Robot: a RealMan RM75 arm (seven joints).
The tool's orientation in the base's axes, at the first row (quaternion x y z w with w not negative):
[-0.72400 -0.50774 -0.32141 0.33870]
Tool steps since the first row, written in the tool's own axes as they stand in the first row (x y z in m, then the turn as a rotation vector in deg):
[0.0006 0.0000 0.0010 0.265 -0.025 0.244]
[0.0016 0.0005 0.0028 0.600 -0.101 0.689]
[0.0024 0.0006 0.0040 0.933 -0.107 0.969]
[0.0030 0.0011 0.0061 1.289 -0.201 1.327]
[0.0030 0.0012 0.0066 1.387 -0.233 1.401]
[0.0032 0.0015 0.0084 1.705 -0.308 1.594]
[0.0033 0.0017 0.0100 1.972 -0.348 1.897]
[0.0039 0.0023 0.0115 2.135 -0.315 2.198]
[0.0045 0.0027 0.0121 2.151 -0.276 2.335]
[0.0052 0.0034 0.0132 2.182 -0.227 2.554]
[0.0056 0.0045 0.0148 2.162 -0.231 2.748]
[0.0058 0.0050 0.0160 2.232 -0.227 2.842]
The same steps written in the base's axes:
[0.0003 0.0011 -0.0001 0.079 0.343 0.081]
[0.0013 0.0030 -0.0004 0.154 0.899 0.114]
[0.0017 0.0044 -0.0004 0.275 1.302 0.226]
[0.0026 0.0063 -0.0012 0.328 1.802 0.328]
[0.0028 0.0066 -0.0015 0.333 1.922 0.371]
[0.0033 0.0081 -0.0024 0.374 2.263 0.532]
[0.0038 0.0094 -0.0032 0.447 2.659 0.583]
[0.0047 0.0108 -0.0037 0.560 2.981 0.540]
[0.0053 0.0115 -0.0036 0.618 3.091 0.469]
[0.0063 0.0126 -0.0038 0.700 3.273 0.363]
[0.0076 0.0138 -0.0046 0.714 3.422 0.238]
[0.0083 0.0148 -0.0051 0.749 3.534 0.241]

